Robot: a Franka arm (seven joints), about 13 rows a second.
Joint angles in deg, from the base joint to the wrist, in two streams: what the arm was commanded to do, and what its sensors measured. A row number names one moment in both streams.
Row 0, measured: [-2.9, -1.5, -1.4, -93.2, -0.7, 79.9, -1.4]
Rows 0 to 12, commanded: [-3.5, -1.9, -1.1, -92.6, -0.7, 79.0, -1.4]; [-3.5, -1.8, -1.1, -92.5, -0.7, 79.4, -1.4]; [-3.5, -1.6, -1.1, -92.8, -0.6, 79.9, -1.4]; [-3.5, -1.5, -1.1, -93.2, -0.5, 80.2, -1.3]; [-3.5, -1.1, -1.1, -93.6, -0.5, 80.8, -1.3]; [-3.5, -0.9, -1.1, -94.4, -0.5, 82.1, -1.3]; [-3.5, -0.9, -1.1, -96.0, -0.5, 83.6, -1.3]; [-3.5, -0.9, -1.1, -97.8, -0.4, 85.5, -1.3]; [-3.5, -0.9, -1.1, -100.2, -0.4, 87.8, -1.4]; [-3.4, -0.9, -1.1, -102.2, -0.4, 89.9, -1.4]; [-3.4, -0.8, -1.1, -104.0, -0.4, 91.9, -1.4]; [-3.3, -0.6, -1.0, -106.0, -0.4, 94.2, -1.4]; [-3.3, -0.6, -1.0, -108.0, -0.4, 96.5, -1.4]
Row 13, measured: [-3.0, 0.2, -1.4, -104.2, -0.6, 92.8, -1.4]
